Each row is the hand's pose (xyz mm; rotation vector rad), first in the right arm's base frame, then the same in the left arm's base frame.
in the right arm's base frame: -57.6 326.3 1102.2 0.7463 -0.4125 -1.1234
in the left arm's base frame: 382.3 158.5 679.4 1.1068 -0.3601 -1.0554
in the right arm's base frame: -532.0 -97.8 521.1 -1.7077 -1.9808 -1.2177
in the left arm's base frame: 50.3 -106.5 -70.4 -1.4097 -1.8356 -1.5727
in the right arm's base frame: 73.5 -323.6 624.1 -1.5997 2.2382 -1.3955
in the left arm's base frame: 653.6 -316.3 71.9 -1.4095 2.1316 -1.0833
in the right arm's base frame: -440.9 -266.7 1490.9 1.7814 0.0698 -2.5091
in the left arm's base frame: 9.7 -543.2 815.6 -1.9965 -0.5002 2.3326
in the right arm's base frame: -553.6 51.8 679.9 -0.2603 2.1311 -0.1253
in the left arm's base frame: -11.1 -10.8 117.1 -0.1631 1.9384 0.2017
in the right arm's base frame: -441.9 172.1 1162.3 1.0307 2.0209 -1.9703
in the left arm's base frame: 12.0 -28.9 625.8 1.1027 2.2544 -1.5261
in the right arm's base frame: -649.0 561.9 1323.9 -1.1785 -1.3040 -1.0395
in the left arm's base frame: -257.8 284.5 849.1 -0.8273 -1.2708 -1.2381
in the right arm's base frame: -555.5 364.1 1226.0 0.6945 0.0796 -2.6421
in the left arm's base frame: -129.9 129.4 718.7 0.9813 0.4380 -2.5049
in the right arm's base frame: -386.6 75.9 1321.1 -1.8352 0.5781 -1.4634
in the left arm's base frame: 52.4 -163.5 759.1 -1.4813 0.5868 -1.3830
